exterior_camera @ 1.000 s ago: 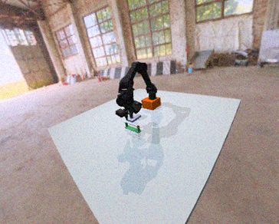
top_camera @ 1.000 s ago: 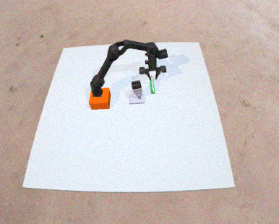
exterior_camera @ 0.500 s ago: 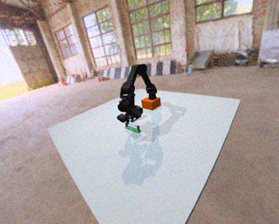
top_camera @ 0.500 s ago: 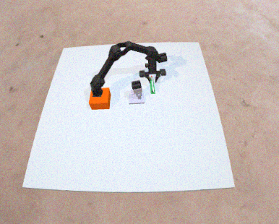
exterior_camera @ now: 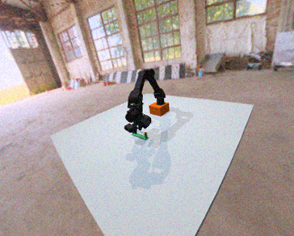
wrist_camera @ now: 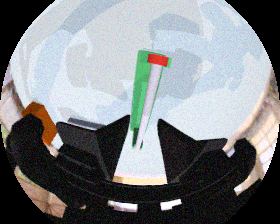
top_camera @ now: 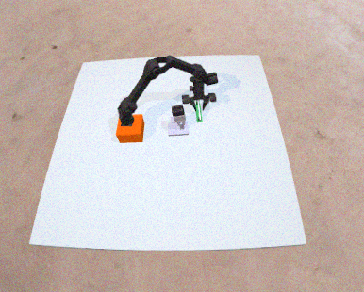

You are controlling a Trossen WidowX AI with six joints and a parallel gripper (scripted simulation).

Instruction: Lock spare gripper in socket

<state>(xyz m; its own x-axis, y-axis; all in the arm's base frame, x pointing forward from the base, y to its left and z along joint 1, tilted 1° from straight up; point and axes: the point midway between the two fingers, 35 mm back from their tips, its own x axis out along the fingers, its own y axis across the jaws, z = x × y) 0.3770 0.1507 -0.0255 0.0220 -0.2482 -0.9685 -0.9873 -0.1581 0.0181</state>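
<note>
My gripper tip is now 1 cm to the right of the green bar and 1 cm above it. The rest, counted from my gripper tip: spare gripper: 12 cm to the right, 10 cm behind, 10 cm above; mount: 12 cm to the right, 10 cm behind, 2 cm above.
</note>
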